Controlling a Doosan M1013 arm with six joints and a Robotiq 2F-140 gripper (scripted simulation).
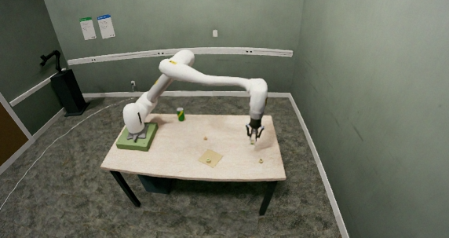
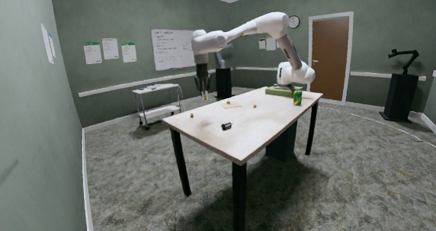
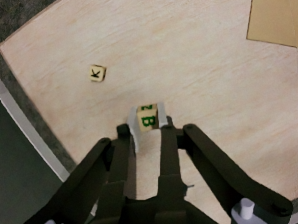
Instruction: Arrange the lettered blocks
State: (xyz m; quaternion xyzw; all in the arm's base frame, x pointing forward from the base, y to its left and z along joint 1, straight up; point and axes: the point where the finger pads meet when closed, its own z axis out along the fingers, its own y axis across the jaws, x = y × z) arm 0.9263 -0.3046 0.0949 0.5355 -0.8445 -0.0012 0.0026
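My hand is 31 cm past the tan mat, 1 cm to the right of it and 15 cm above it. From my hand the other things lie so: black object 8 cm ahead, 24 cm to the left, 14 cm below; can 54 cm behind, 51 cm to the left, 9 cm below.
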